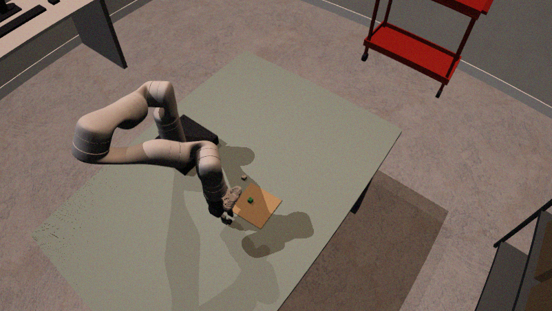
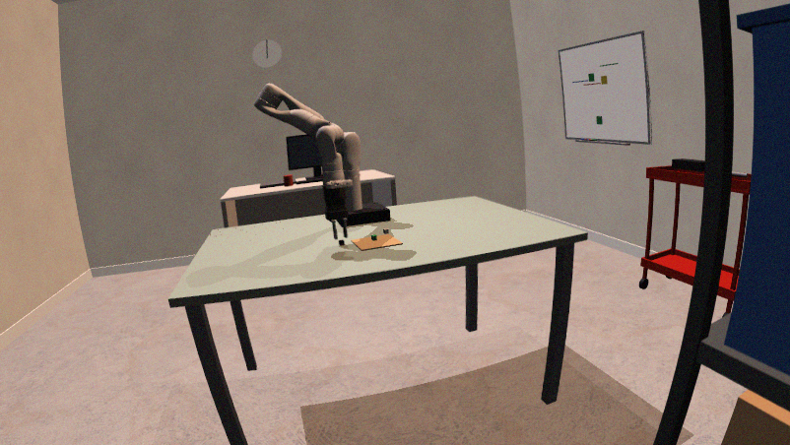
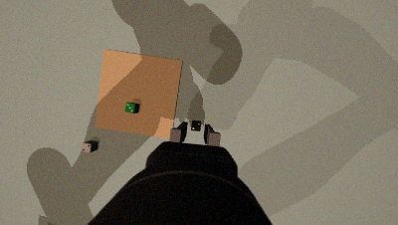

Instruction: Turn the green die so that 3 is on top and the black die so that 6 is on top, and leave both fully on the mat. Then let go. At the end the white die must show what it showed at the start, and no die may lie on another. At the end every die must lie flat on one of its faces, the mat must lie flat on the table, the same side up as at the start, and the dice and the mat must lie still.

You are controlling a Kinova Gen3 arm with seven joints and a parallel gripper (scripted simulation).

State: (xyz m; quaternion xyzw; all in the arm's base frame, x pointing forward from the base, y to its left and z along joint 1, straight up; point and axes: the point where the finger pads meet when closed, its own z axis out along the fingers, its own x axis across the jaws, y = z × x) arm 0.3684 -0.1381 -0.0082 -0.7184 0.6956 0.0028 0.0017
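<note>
Now: hand 30 mm above the black die. From my hand the other things lie so: green die: 20 mm ahead, 110 mm to the left, 30 mm below; then white die: 60 mm behind, 180 mm to the left, 30 mm below; then orange mat: 40 mm ahead, 110 mm to the left, 40 mm below.
</note>
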